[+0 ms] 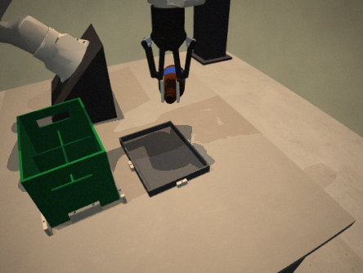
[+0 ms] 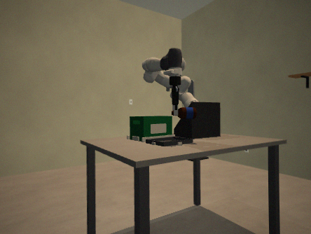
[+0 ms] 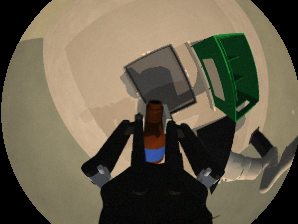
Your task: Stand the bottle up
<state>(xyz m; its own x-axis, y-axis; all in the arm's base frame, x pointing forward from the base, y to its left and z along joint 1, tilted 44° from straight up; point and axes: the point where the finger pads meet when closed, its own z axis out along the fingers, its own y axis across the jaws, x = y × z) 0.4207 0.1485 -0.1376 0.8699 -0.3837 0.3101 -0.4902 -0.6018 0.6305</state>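
The bottle lies 5 cm behind my hand, 3 cm to the left of it and 2 cm below it. The rest, counted from my hand: green crate (2 cm behind, 31 cm to the right, 13 cm below); then dark tray (1 cm ahead, 5 cm to the right, 20 cm below).
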